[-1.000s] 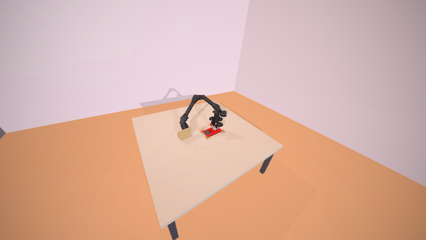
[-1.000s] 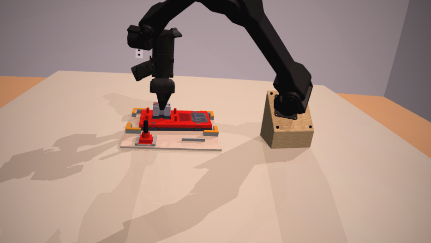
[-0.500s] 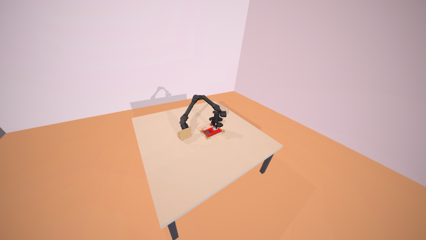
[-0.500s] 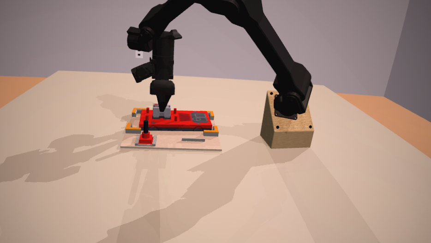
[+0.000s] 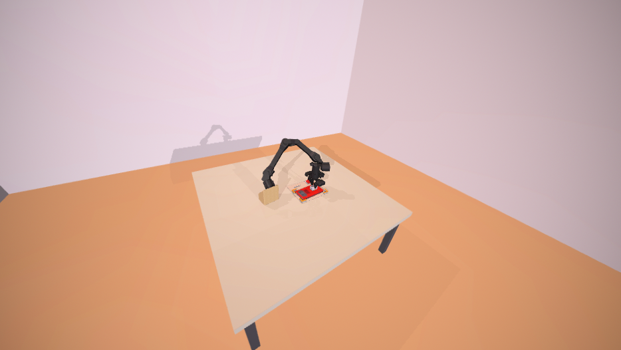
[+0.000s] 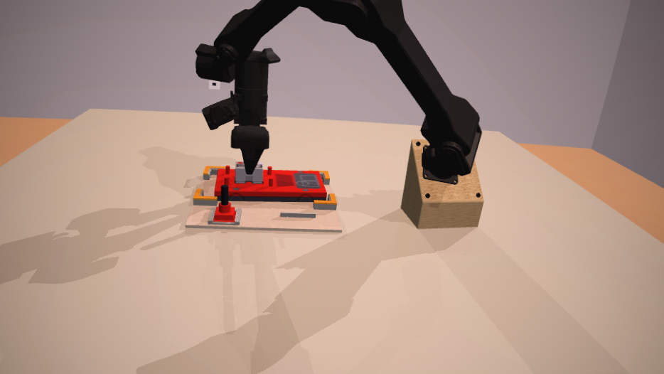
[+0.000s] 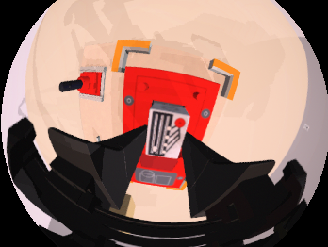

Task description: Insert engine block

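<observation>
My gripper tip is 10 mm above the grey engine block. The rest, counted from my gripper tip: black post: 120 mm to the left, 30 mm ahead, 10 mm below; then pale plate: 30 mm below, 30 mm behind, 20 mm to the left.
</observation>
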